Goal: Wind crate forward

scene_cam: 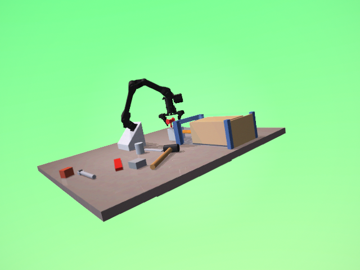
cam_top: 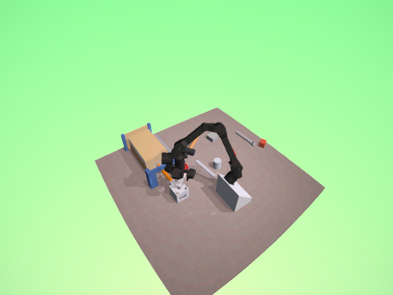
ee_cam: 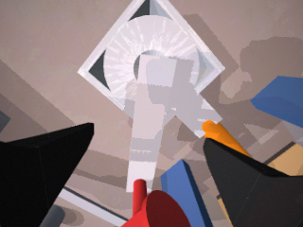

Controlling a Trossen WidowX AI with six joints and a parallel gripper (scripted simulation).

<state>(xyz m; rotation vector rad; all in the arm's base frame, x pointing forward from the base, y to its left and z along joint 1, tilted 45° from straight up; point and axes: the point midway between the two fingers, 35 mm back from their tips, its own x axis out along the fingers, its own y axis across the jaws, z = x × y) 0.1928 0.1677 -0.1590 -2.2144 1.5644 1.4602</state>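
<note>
The winch handle is 1 cm to the right of my gripper tip and 1 cm ahead of it. Also, from my gripper tip: flat steel bar: 24 cm to the right, 11 cm below, 8 cm ahead; white winch: 8 cm below, 5 cm behind, 2 cm to the left; red grip: 4 cm to the right, 4 cm ahead, 3 cm above.
</note>
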